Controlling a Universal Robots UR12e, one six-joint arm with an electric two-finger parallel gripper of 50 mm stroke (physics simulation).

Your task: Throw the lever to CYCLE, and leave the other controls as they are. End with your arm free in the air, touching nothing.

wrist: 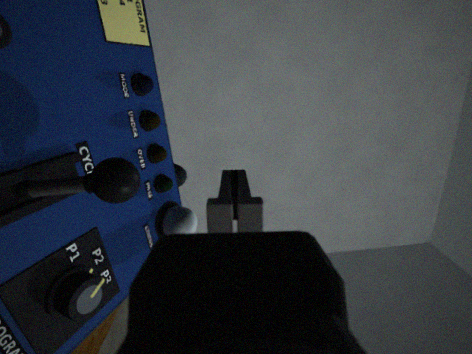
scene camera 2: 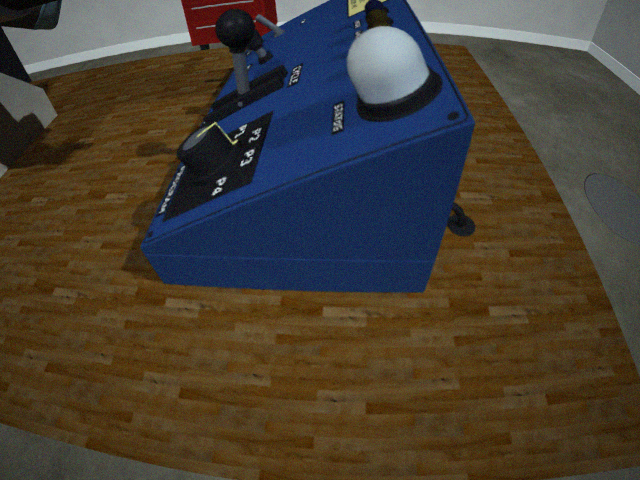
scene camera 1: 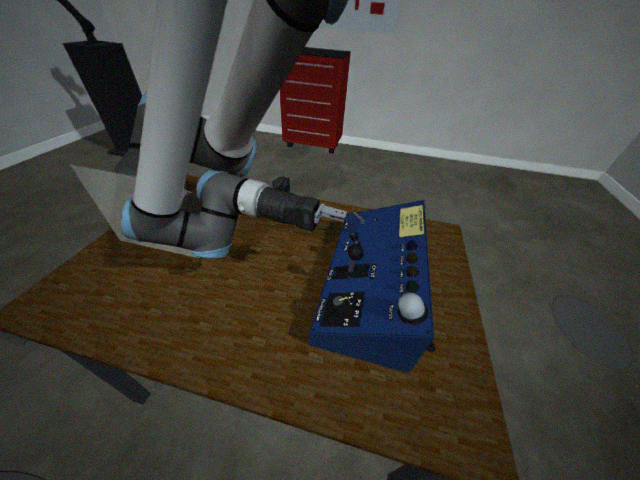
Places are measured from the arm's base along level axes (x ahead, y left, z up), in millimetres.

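Pixels of known places: gripper, fingertip midpoint: [wrist: 234,184] [scene camera 1: 345,216].
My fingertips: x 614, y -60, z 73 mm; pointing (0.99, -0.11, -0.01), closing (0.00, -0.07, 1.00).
Observation:
Behind a point stands the place of what it marks.
A lever with a black ball knob [scene camera 1: 355,251] {x 653, y -75, z -16 mm} [scene camera 2: 235,29] {x 659, y -80, z -26 mm} [wrist: 116,180] {x 636, y -56, z -21 mm} and grey shaft stands up from a dark slot [scene camera 1: 338,272] {x 616, y -56, z -132 mm} [scene camera 2: 271,82] {x 687, y -81, z -87 mm} [wrist: 55,164] {x 670, y -46, z -94 mm} on a blue sloped console [scene camera 1: 382,289] {x 737, y -125, z -76 mm} [scene camera 2: 310,217] {x 742, y -250, z -109 mm} [wrist: 45,55] {x 700, y 51, z -92 mm}. Its shaft rises from about the middle of the slot, between the two end labels. The CYCLE label [scene camera 1: 373,270] {x 709, y -58, z -88 mm} [scene camera 2: 295,74] {x 709, y -60, z -88 mm} [wrist: 85,157] {x 709, y -51, z -89 mm} is at the slot's upper end. My gripper [scene camera 1: 345,214] {x 614, y -60, z 73 mm} [wrist: 234,184] {x 614, y -60, z 73 mm} is shut and empty, apart from the knob, which is left of the fingertips in the wrist view. In scene camera 1 the fingertips overlap the console's far left edge. The gripper does not show in scene camera 2.
A toggle [scene camera 1: 358,218] {x 633, y 172, z -99 mm} [scene camera 2: 269,24] {x 635, y 173, z -96 mm} is close by the fingertips in scene camera 1; contact cannot be told. Near the lever are a small switch [scene camera 1: 353,236] {x 634, y 48, z -76 mm} [scene camera 2: 260,51] {x 645, y 53, z -100 mm}, the program dial [scene camera 1: 338,300] {x 639, y -181, z -86 mm} [scene camera 2: 201,147] {x 652, y -200, z -83 mm} [wrist: 85,300] {x 635, y -179, z -88 mm} and a white dome [scene camera 1: 411,305] {x 788, y -206, z -4 mm} [scene camera 2: 385,64] {x 789, y -213, z -13 mm} [wrist: 182,220] {x 772, y -175, z -14 mm}.

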